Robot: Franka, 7 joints.
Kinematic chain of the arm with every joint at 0, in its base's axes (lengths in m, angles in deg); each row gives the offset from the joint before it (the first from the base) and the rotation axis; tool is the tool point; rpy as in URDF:
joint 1: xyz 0 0 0.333 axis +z
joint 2: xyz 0 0 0 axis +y
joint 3: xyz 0 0 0.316 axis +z
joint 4: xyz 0.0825 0 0 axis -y
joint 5: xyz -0.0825 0 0.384 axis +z
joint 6: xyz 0 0 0 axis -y
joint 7: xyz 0.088 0 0 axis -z
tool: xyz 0 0 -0.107 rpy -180 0 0
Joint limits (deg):
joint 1: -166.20..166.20
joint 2: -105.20..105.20
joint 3: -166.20..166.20
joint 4: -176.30..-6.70
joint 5: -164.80..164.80
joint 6: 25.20..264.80
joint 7: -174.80..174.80
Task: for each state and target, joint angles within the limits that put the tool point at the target. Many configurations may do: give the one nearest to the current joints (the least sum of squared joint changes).
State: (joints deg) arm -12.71 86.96 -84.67 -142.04 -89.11 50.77 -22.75
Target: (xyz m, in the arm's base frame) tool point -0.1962 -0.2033 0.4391
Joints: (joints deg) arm -30.25 79.66 -85.74 -162.62 -83.03 57.56 -22.75
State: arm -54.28 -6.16 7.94 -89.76 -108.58 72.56 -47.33
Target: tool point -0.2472 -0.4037 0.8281
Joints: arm -79.86 -9.55 -22.73 -90.78 -106.66 72.20 -47.33
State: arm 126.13 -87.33 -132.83 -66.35 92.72 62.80 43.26
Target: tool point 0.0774 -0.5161 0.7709
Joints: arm 81.98 -53.97 -119.53 -20.69 100.65 27.60 43.26
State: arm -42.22 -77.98 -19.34 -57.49 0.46 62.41 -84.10
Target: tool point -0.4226 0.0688 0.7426
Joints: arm -40.36 -89.14 -28.12 -73.07 -1.93 48.18 -84.10
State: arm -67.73 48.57 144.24 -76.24 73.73 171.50 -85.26
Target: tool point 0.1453 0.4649 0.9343
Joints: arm -61.05 9.39 146.09 -75.75 71.93 163.96 -85.26
